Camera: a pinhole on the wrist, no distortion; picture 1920 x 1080 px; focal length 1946.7 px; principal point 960.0 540.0 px. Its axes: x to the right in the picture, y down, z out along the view. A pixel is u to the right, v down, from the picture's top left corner.
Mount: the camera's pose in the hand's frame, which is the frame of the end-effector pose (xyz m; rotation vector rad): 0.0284 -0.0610 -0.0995 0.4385 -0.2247 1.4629
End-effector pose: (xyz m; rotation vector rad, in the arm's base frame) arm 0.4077 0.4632 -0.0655 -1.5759 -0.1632 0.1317
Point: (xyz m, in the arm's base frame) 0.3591 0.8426 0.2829
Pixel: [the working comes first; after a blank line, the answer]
In the camera's frame: -0.0699 0.0563 0.5518

713.5 738.7
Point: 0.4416 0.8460 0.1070
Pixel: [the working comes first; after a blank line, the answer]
In the camera's frame: 0.0954 -0.0141 0.4778

1348.8 482.7
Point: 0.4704 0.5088 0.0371
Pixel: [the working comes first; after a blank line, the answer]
In the camera's frame: 0.0213 -0.0254 0.1404

1254.8 188.4
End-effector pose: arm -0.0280 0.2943 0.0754 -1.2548 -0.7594 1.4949
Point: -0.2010 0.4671 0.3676
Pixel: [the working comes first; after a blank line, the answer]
In the camera's frame: -0.0347 0.0128 0.4183

798.5 599.5
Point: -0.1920 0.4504 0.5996
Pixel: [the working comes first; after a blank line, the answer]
In the camera's frame: -0.2125 0.1007 0.5402

194.3 902.8
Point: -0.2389 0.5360 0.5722
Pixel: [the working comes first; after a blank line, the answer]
In the camera's frame: -0.1718 0.0217 0.5891

392.2 611.7
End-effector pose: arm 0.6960 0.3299 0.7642 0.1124 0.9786 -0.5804
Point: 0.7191 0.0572 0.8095
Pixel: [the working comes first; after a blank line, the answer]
In the camera's frame: -0.0471 -0.0290 0.2883

642.0 344.0
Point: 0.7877 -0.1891 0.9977
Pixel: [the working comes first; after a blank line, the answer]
In the camera's frame: -0.1354 0.0189 0.5895

513.0 602.5
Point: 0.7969 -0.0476 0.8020
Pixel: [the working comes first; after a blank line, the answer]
In the camera's frame: -0.0447 -0.0988 0.3989

741.8 57.9
